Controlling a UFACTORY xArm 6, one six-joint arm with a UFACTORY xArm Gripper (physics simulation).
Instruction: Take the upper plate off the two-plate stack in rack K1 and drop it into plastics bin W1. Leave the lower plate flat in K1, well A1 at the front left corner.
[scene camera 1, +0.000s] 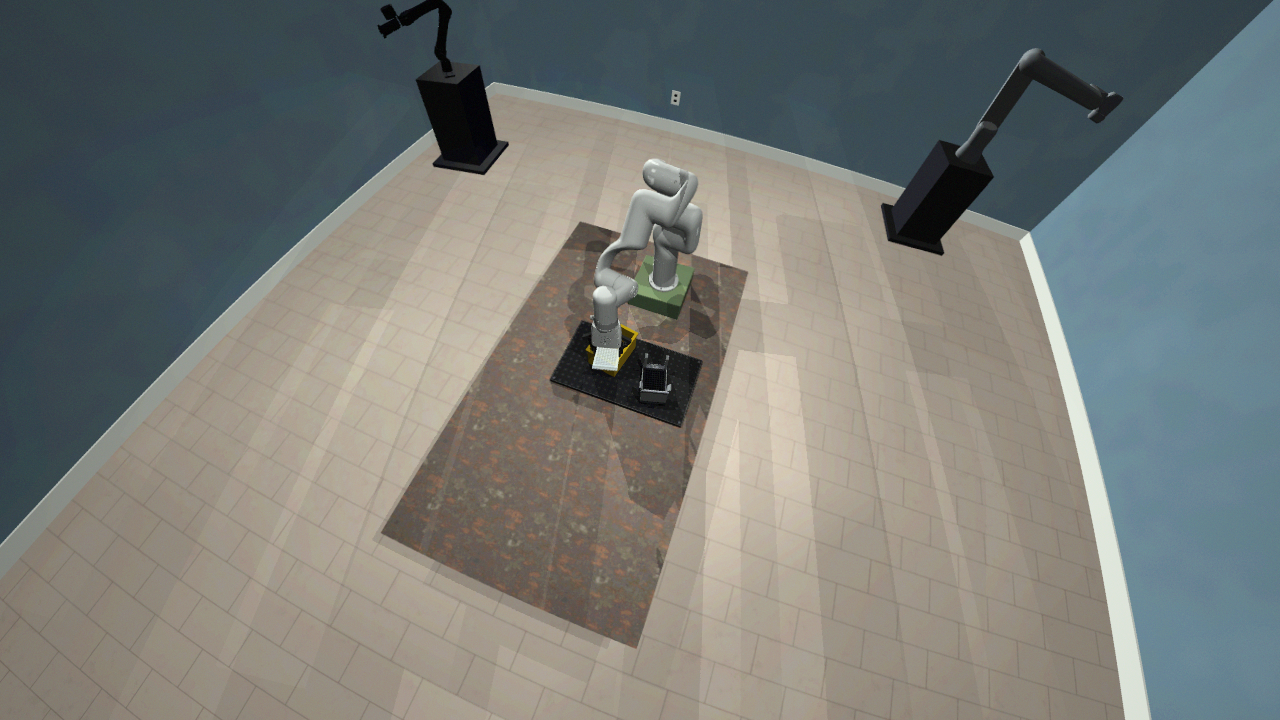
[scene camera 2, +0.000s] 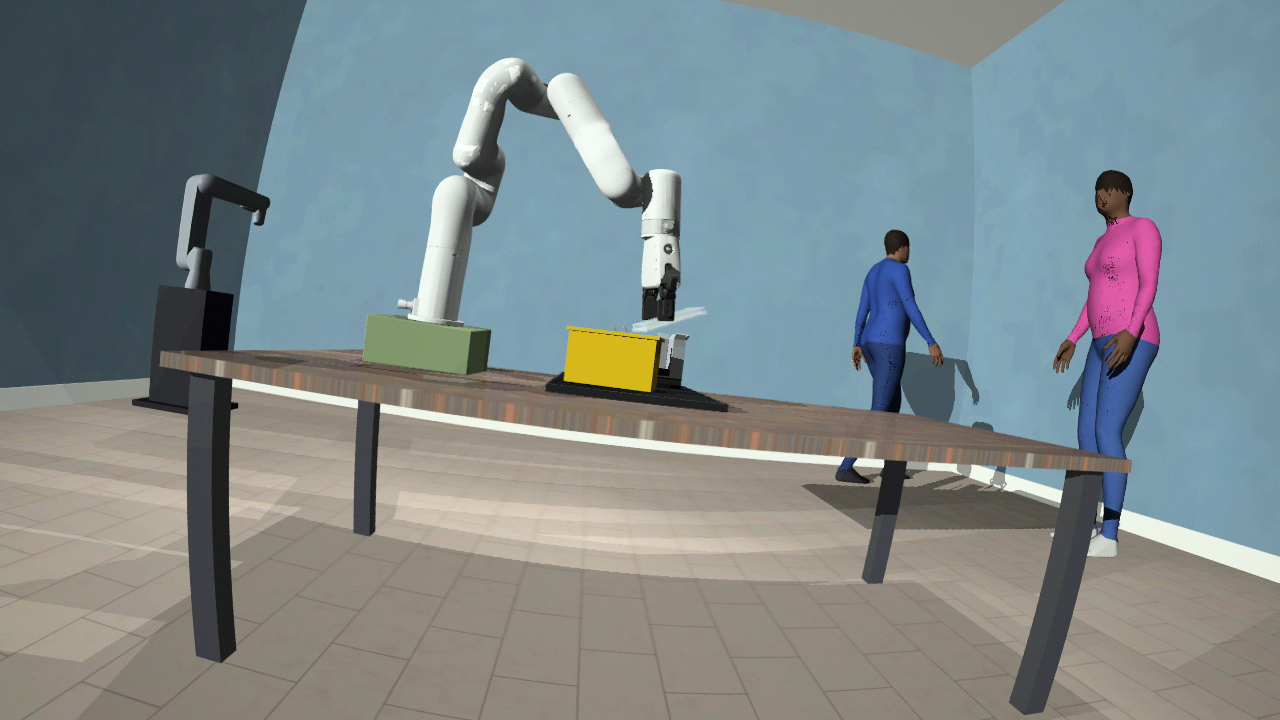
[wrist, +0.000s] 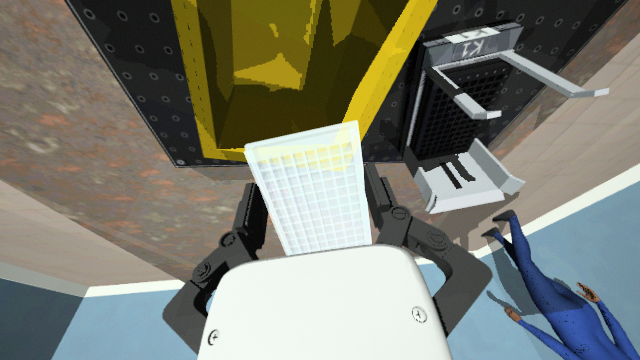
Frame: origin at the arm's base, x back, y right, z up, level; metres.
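Seen in the pictures: gripper, fingertip midpoint: (scene camera 1: 607, 352) (scene camera 2: 657, 320) (wrist: 312, 184); arm's base, link origin: (scene camera 1: 663, 280) (scene camera 2: 435, 322).
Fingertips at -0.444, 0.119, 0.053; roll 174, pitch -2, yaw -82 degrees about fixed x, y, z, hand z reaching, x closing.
Observation:
Offsets run from my fingertips to a thing's top centre, as dx, dy, dz. "spot": to the spot under its first point.
A clear, pale gridded plate (scene camera 1: 605, 359) (scene camera 2: 687, 315) (wrist: 317, 200) is held tilted between the fingers of my gripper (scene camera 2: 659, 311) (wrist: 312, 184), which is shut on it. The plate is above the front end of the yellow bin @[+0.073, +0.002, -0.033] (scene camera 1: 630, 347) (scene camera 2: 611, 360) (wrist: 385, 70); in the wrist view its far end overlaps the bin's near rim and its rest reaches out past that rim. No W1 label shows. Rack K1 @[-0.018, -0.184, -0.013] (scene camera 1: 655, 395) (scene camera 2: 677, 358) (wrist: 465, 192) stands beside the bin, with a black gridded plate @[-0.024, -0.186, -0.093] (scene camera 1: 655, 376) (wrist: 457, 112) lying in it. Well A1 cannot be made out.
Bin and rack stand on a black perforated board @[spot: -0.027, +0.134, -0.132] (scene camera 1: 572, 368) (scene camera 2: 707, 402) (wrist: 140, 85) on the brown table (scene camera 1: 537, 483) (scene camera 2: 787, 438). Two grey prongs @[spot: +0.049, -0.208, -0.056] (wrist: 542, 75) stick up from K1. The arm's green base block (scene camera 1: 659, 300) (scene camera 2: 425, 344) is behind. Two people stand beyond the table.

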